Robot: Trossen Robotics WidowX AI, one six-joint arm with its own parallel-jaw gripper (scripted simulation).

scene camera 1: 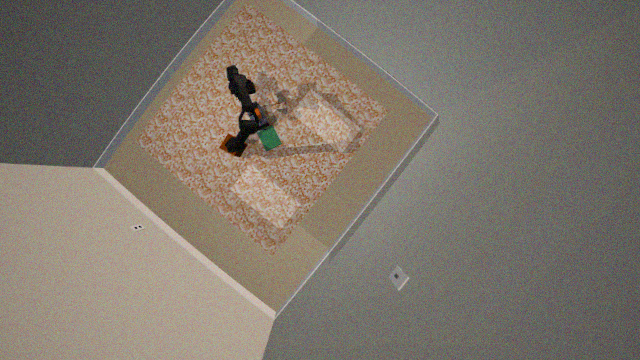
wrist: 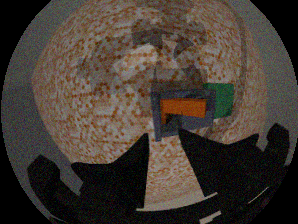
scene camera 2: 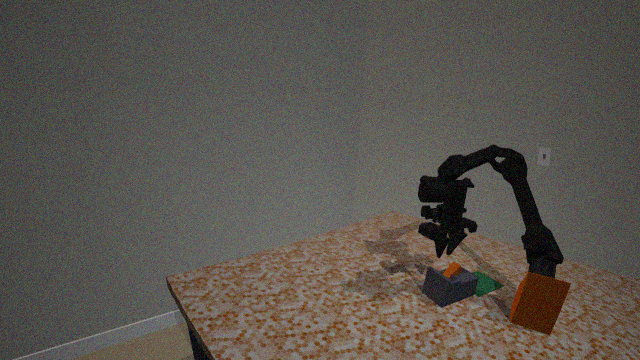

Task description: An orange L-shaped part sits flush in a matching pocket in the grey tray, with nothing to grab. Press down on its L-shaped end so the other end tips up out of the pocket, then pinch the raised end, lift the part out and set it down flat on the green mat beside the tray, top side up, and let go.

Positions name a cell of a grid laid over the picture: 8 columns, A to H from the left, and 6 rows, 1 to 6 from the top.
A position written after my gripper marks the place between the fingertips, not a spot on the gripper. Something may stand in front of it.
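Observation:
An orange L-shaped part (wrist: F3) is there for me to see. I see my gripper (scene camera 2: F5) too, and the wrist view gives me another sight of that same gripper (wrist: E4).

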